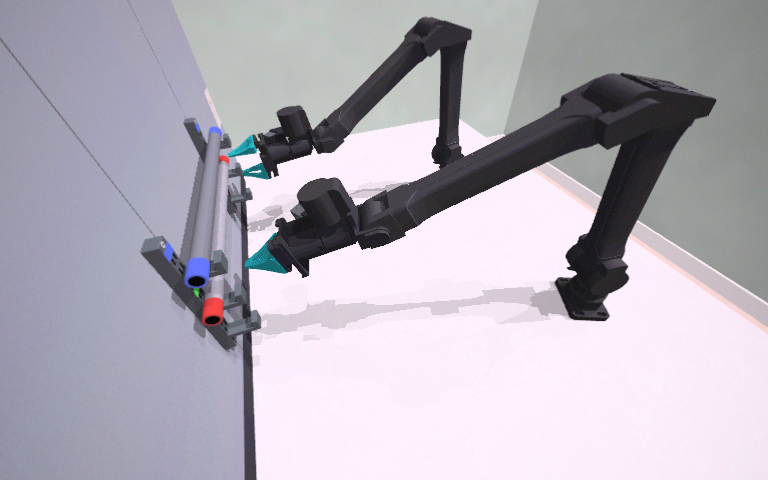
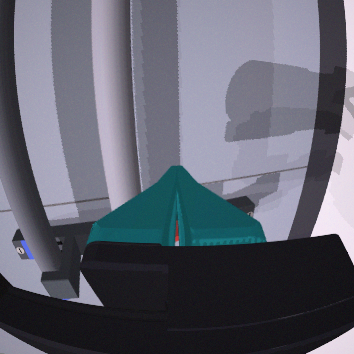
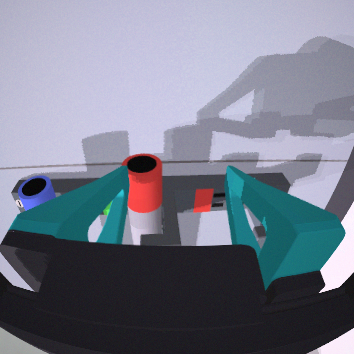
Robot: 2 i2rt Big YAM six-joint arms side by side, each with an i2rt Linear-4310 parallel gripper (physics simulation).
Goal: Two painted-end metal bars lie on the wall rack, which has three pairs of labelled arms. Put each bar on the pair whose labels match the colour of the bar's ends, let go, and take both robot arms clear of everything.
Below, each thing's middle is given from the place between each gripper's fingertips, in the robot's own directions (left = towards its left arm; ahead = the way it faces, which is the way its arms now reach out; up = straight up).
My left hand is 30 mm short of the red-ended bar (image 1: 220,215), 130 mm to the left of it and 30 mm below it. Also, from my left hand: blue-ended bar (image 1: 197,273): 10 mm ahead, 120 mm to the right, 110 mm above.
Now: the red-ended bar 4 cm ahead of my right hand, 25 cm to the left of it and 2 cm above it. Also, from my right hand: blue-ended bar (3 cm ahead, 25 cm to the left, 10 cm above).
